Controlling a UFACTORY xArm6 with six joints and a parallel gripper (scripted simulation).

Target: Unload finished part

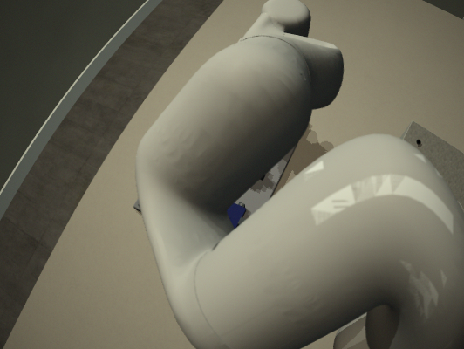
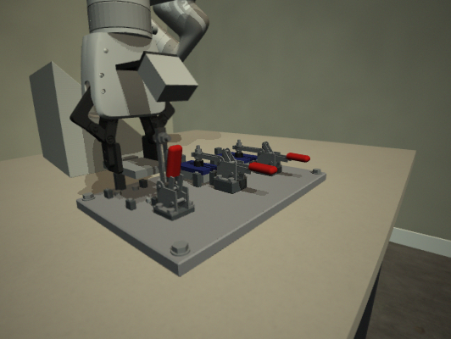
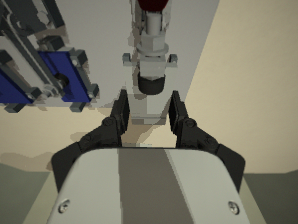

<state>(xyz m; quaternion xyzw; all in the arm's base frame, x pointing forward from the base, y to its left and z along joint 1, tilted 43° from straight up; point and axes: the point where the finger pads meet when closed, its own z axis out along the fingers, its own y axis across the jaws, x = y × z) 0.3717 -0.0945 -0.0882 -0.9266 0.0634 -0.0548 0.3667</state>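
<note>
My hand is 11 cm to the right of the grey fixture plate, 7 cm above it and 6 cm short of it. The rest, counted from my hand: blue blank: 22 cm to the left, 5 cm below, 2 cm ahead; then grey finished part: 2 cm below, 1 cm behind.
</note>
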